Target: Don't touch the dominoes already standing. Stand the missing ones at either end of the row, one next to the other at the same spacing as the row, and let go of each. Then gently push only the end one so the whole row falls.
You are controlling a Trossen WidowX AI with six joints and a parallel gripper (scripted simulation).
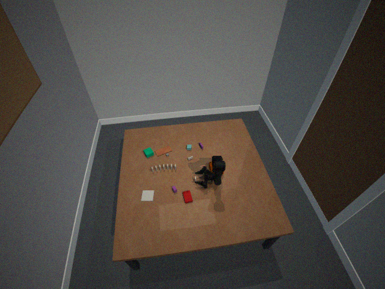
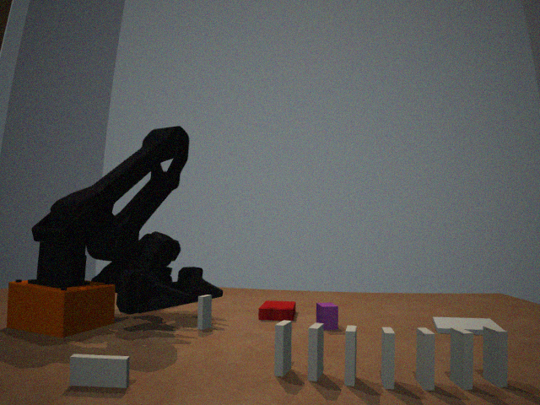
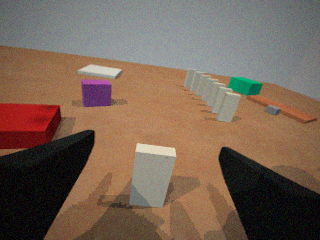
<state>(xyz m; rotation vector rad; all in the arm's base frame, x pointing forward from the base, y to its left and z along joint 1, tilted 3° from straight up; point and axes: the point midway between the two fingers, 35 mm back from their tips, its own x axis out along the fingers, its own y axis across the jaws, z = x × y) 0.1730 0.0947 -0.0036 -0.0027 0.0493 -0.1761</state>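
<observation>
Now: gripper tip 10 mm past the teal cube, 380 mm to the left of it and 40 mm above it. The rest, counted from my gripper tip: small grey piece: 200 mm ahead, 320 mm to the right, 40 mm below; then red block: 80 mm ahead, 140 mm to the left, 40 mm below; then purple cube: 180 mm ahead, 60 mm to the left, 30 mm below.
</observation>
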